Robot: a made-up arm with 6 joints. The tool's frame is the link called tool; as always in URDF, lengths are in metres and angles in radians.
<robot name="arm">
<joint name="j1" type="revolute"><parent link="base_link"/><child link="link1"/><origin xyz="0.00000 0.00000 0.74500"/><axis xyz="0 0 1"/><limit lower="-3.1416" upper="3.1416"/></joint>
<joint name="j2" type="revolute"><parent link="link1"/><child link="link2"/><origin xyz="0.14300 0.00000 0.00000"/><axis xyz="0 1 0"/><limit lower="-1.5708" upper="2.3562"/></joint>
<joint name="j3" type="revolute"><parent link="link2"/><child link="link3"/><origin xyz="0.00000 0.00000 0.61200"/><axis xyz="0 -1 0"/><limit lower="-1.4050" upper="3.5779"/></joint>
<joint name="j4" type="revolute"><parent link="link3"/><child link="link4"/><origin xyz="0.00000 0.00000 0.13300"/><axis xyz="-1 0 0"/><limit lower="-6.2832" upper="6.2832"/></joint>
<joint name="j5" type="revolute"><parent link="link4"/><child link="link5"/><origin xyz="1.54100 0.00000 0.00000"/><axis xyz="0 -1 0"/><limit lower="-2.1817" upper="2.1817"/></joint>
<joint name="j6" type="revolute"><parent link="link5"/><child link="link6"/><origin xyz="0.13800 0.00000 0.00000"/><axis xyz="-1 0 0"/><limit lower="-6.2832" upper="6.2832"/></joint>
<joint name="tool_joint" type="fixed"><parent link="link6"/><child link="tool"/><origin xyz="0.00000 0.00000 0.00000"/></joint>
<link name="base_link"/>
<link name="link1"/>
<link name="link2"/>
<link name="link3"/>
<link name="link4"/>
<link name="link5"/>
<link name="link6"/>
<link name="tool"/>
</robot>
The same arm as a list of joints. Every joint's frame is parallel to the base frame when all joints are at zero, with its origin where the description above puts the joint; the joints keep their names.
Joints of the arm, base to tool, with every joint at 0 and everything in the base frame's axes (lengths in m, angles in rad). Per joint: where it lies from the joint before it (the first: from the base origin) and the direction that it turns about. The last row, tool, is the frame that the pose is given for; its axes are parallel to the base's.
j1: origin 0 0 0.745 axis 0 0 1
j2: origin 0.143 0 0 axis 0 1 0
j3: origin 0 0 0.612 axis 0 -1 0
j4: origin 0 0 0.133 axis -1 0 0
j5: origin 1.541 0 0 axis 0 -1 0
j6: origin 0.138 0 0 axis -1 0 0
tool: origin 0 0 0
Joint limits (rad, base to tool): -3.1416..3.1416 -1.5708..2.3562 -1.405..3.5779 -6.2832..6.2832 -2.1817..2.1817 -6.2832..6.2832

